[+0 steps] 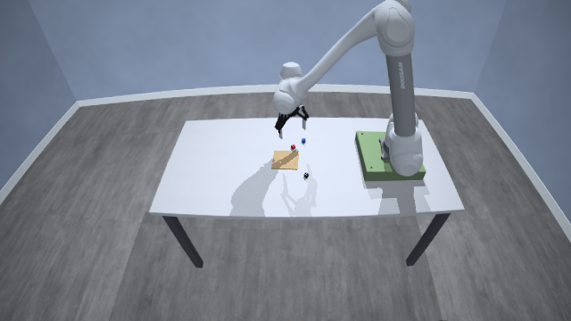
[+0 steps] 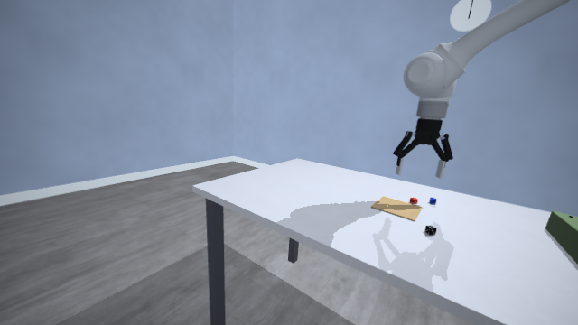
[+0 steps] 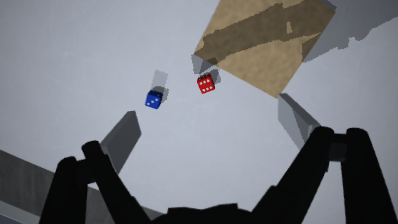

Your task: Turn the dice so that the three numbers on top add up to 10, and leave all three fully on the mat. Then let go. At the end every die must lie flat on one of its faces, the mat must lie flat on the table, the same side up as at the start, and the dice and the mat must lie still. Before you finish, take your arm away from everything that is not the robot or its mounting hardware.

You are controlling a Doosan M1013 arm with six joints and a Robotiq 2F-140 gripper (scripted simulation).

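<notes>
The red die lies 110 mm below my hand. From my hand the other things lie so: black die 210 mm to the left, 110 mm below, 100 mm behind; blue die 110 mm below, 60 mm to the right, 60 mm behind; tan mat 120 mm below, 100 mm to the left, 30 mm ahead.
</notes>
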